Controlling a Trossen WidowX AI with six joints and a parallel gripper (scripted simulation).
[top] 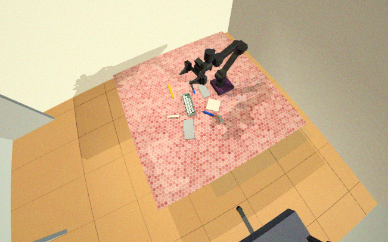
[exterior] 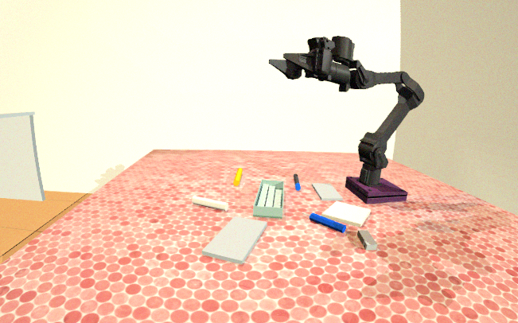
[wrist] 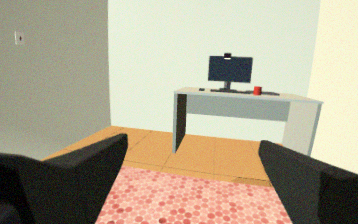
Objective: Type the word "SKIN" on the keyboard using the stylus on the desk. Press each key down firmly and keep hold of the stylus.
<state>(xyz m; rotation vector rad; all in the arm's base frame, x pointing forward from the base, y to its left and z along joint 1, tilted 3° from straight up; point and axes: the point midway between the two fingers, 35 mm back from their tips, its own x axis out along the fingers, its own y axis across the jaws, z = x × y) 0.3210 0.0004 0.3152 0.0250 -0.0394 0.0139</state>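
The stylus lies 7 cm behind my gripper tip, 12 cm to the left of it and 36 cm below it. The rest, counted from my gripper tip: grey slab (12 cm ahead, 15 cm to the left, 36 cm below); then white cylinder (15 cm ahead, 2 cm to the right, 36 cm below); then blue-and-black pen (14 cm behind, 12 cm to the right, 36 cm below).
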